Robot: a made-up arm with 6 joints. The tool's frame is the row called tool.
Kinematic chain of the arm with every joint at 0, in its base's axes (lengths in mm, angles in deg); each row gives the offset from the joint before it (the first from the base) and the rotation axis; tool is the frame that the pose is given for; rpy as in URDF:
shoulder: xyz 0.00 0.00 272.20 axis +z
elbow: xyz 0.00 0.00 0.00 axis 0 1 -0.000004
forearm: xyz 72.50 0.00 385.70 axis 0 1 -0.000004
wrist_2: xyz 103.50 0.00 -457.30 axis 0 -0.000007 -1
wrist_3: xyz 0.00 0.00 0.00 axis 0 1 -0.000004
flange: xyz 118.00 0.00 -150.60 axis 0 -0.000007 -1
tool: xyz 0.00 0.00 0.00 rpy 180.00 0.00 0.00
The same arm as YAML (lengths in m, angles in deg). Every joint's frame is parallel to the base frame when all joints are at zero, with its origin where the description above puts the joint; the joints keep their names.
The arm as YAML. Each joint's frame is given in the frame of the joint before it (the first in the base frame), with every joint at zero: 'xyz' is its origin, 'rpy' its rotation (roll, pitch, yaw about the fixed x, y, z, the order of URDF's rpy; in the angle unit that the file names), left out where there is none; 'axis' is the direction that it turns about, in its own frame. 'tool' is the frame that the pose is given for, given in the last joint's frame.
units:
  length: m
  angle: deg
joints:
  - name: shoulder
    type: revolute
    origin:
      xyz: [0.0, 0.0, 0.2722]
    axis: [0.0, 0.0, 1.0]
  - name: elbow
    type: revolute
    origin:
      xyz: [0.0, 0.0, 0.0]
    axis: [0.0, 1.0, 0.0]
  - name: forearm
    type: revolute
    origin:
      xyz: [0.0725, 0.0, 0.3857]
    axis: [0.0, 1.0, 0.0]
  - name: wrist_2
    type: revolute
    origin:
      xyz: [0.1035, 0.0, -0.4573]
    axis: [0.0, 0.0, -1.0]
  - name: wrist_3
    type: revolute
    origin:
      xyz: [0.0, 0.0, 0.0]
    axis: [0.0, 1.0, 0.0]
  - name: flange
    type: revolute
    origin:
      xyz: [0.118, 0.0, -0.1506]
    axis: [0.0, 0.0, -1.0]
tool:
  origin:
    xyz: [0.0, 0.0, 0.0]
    rpy: [180.0, 0.0, 0.0]

